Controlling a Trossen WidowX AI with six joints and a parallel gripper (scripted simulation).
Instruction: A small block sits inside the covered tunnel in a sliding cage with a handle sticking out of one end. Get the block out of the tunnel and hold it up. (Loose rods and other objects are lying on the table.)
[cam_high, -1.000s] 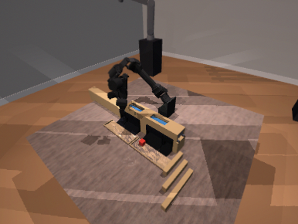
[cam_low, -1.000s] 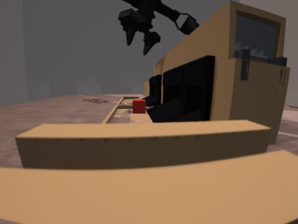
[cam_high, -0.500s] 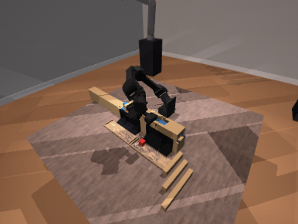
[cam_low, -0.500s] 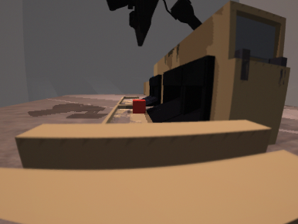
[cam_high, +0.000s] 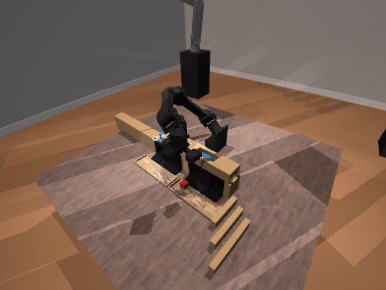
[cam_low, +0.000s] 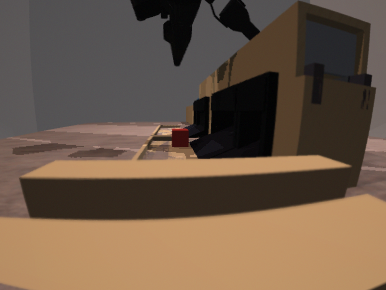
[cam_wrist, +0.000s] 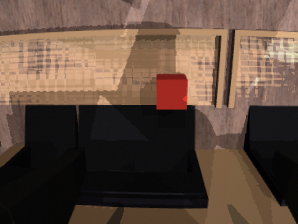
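Now: the red block 10 mm behind my gripper tip and 150 mm below it. Round my gripper tip: tan covered tunnel: 120 mm behind, 260 mm to the right, 90 mm below.
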